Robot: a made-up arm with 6 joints.
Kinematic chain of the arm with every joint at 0, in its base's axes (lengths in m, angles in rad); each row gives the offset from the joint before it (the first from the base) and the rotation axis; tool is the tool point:
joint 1: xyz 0 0 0.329 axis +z
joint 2: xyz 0 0 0 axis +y
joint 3: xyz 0 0 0.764 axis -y
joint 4: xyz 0 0 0 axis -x
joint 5: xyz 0.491 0 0 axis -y
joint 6: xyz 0 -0.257 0 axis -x
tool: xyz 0 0 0
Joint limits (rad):
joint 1: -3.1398..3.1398
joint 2: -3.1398..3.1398
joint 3: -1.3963..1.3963
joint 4: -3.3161..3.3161
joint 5: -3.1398..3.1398
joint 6: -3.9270..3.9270
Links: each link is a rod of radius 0.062 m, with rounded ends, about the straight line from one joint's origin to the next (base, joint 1, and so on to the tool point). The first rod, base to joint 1, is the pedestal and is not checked.
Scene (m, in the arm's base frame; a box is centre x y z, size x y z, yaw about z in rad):
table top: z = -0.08
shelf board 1: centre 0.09 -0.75 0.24 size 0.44 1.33 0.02 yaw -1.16
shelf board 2: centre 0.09 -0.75 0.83 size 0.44 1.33 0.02 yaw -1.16
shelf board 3: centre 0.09 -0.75 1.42 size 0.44 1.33 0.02 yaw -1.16
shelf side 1: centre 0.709 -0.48 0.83 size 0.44 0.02 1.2 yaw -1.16
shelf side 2: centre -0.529 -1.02 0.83 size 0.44 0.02 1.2 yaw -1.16
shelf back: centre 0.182 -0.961 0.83 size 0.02 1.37 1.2 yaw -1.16
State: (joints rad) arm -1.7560 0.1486 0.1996 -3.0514 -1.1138 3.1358
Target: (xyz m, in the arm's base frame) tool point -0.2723 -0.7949 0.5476
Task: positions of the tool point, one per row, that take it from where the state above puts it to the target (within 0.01 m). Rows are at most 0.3 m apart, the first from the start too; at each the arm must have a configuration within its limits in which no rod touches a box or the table.
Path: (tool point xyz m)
1: 0.0340 -0.4838 1.1073
2: 0.0038 -0.3282 1.0865
3: -0.1614 -0.4638 0.9399
4: -0.2954 -0.5331 0.7516
5: -0.3819 -0.5434 0.5476
6: -0.3446 -0.6714 0.5475
7: -0.2723 -0.7949 0.5476

